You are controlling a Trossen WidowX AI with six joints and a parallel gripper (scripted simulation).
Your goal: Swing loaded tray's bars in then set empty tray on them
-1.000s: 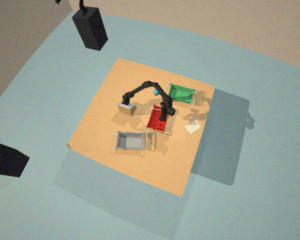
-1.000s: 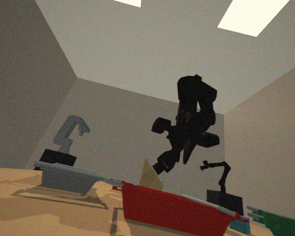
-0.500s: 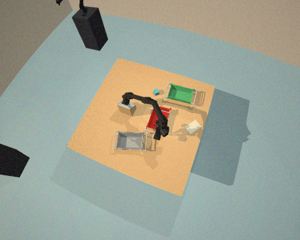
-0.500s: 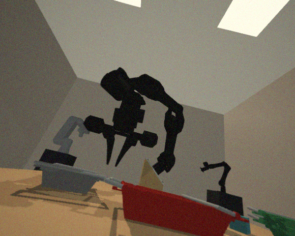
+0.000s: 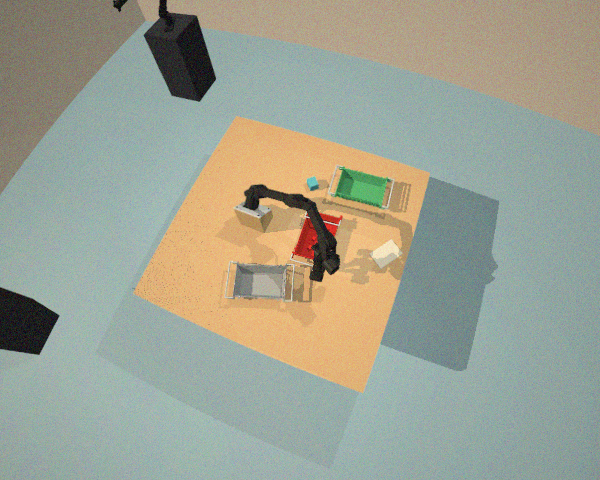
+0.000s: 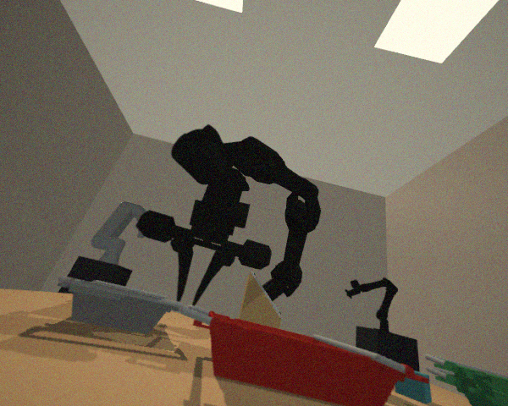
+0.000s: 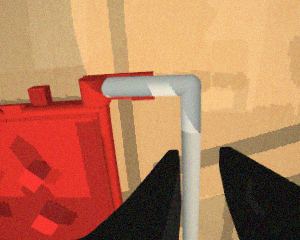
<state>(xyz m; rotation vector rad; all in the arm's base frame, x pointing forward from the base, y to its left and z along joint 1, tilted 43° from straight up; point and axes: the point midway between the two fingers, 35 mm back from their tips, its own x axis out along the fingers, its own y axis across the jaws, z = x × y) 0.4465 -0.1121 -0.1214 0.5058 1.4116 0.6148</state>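
The grey tray is 26 cm behind my gripper tip, 17 cm to the right of it and 2 cm below it. Also, from my gripper tip: teal block 47 cm to the left, 22 cm behind, 5 cm below; then flat piece 29 cm ahead, 21 cm to the left, 7 cm below.
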